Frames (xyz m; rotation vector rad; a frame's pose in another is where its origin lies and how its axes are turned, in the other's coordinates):
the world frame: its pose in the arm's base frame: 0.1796 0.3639 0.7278 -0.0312 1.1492 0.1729
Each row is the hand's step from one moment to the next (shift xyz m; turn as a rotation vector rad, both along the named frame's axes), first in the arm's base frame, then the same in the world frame.
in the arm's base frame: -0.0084 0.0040 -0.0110 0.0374 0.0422 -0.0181
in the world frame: 0.0072 0.0045 -0.0117 0.0364 0.0348 0.0312
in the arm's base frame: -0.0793 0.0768 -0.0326 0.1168 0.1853 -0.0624
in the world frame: 0.0074 0.0857 -0.0764 0.1255 0.1609 0.1011
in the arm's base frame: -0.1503 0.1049 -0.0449 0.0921 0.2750 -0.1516
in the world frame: -0.0062 0.1235 -0.1425 0.2077 0.2475 0.0523
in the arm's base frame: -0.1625 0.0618 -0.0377 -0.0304 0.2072 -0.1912
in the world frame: -0.0228 0.0833 -0.1555 0.1868 0.1967 -0.0825
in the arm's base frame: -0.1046 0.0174 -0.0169 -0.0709 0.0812 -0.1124
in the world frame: -0.0241 0.0320 -0.0996 0.0839 0.0837 -0.1011
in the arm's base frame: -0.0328 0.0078 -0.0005 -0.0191 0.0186 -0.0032
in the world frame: -0.0116 0.0127 -0.0290 -0.0024 0.0211 -0.0165
